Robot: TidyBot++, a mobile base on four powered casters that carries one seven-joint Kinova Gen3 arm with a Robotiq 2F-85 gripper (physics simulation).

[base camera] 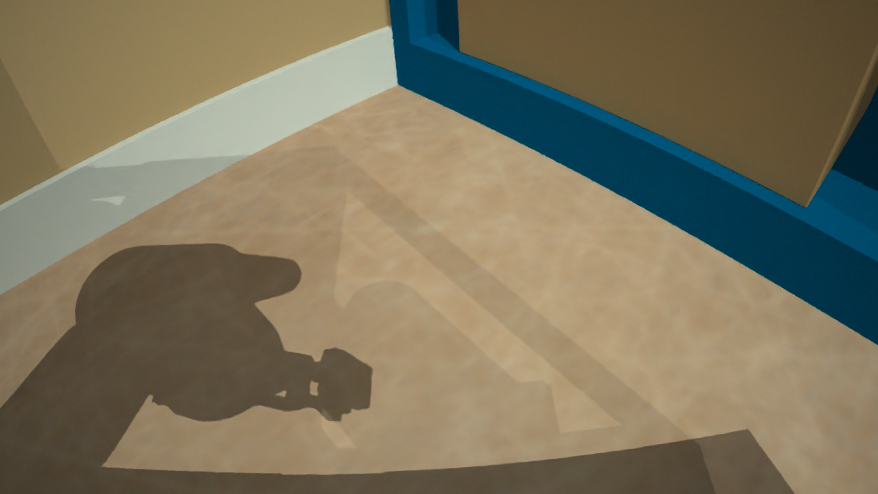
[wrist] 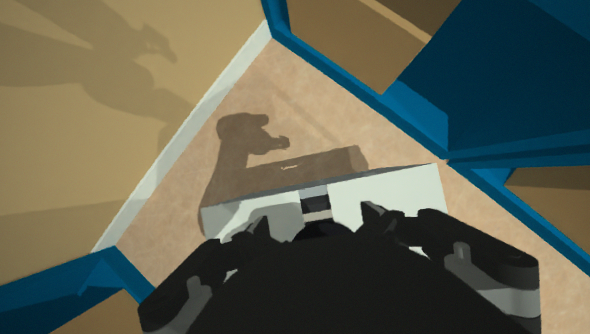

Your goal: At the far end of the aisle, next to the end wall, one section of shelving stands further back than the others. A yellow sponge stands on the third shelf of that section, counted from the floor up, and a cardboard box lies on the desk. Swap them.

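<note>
The yellow sponge and the cardboard box on the desk do not show in either view, and neither does the desk. Blue shelving stands on the right in the base view and at the upper right in the wrist view, meeting the end wall at a corner. I cannot tell whether this is the section that stands further back. My gripper is open, with no object between its fingers. It hangs above the white top of my base, seen from above.
A large brown box stands on the shelving's lowest level by the corner. Another brown box shows at the right edge. More blue shelving stands at the lower left of the wrist view. A white baseboard runs along the wall.
</note>
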